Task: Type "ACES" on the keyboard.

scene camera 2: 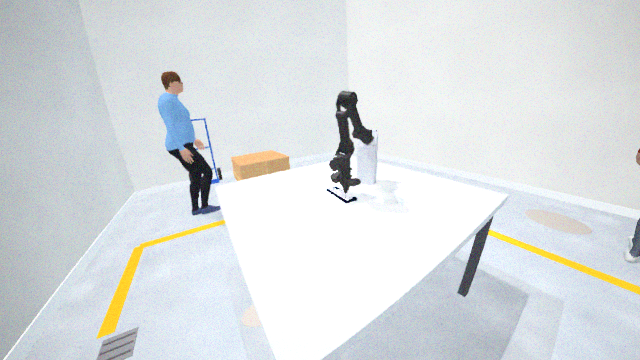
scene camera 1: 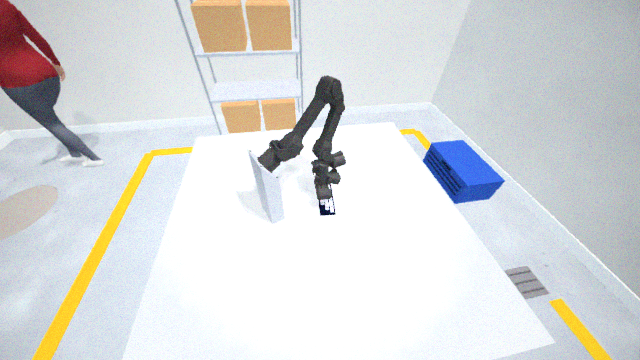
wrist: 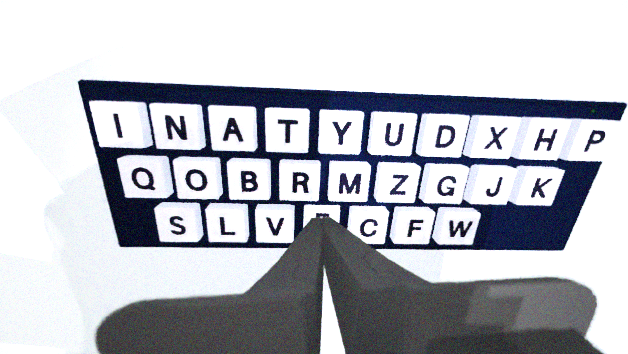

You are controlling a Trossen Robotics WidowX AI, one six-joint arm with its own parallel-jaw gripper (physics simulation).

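Seen in the pictures: gripper, fingertip midpoint: (scene camera 2: 345, 193) (wrist: 320, 226); arm's base, origin of the base link: (scene camera 2: 367, 138) (scene camera 1: 264, 165).
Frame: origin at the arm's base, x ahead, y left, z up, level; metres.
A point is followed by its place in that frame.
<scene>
A dark blue keyboard (scene camera 1: 327, 211) {x 0.237, y 0.057, z -0.272 m} (scene camera 2: 351, 200) {x 0.177, y 0.238, z -0.276 m} (wrist: 525, 227) {x 0.214, y 0.060, z -0.272 m} with white keys in three rows lies on the table. In the wrist view, the A key (wrist: 232, 129) {x 0.211, y 0.196, z -0.267 m} is third from the left in the far row. In the near row are the S key (wrist: 178, 223) {x 0.167, y 0.206, z -0.267 m} at the left end, the E key (wrist: 310, 229) in the middle and the C key (wrist: 368, 225) {x 0.192, y 0.132, z -0.267 m} right of it. My gripper (wrist: 320, 226) {x 0.182, y 0.149, z -0.272 m} is shut and empty. Its tips overlap the E key in the wrist view and hide most of its letter. Whether they touch the key cannot be told.
A pale upright panel (scene camera 1: 267, 192) {x 0.027, y -0.060, z -0.076 m} (scene camera 2: 367, 162) {x 0.010, y 0.027, z -0.140 m} stands on the white table (scene camera 1: 320, 290) {x 0.286, y -0.275, z -0.283 m} (scene camera 2: 320, 260) {x 0.399, y 0.628, z -0.283 m} near the arm's base. Beyond the table are a shelf rack (scene camera 1: 250, 53) with boxes, a blue bin (scene camera 1: 467, 167), a cardboard box (scene camera 2: 260, 165) and a person in light blue (scene camera 2: 175, 120).
</scene>
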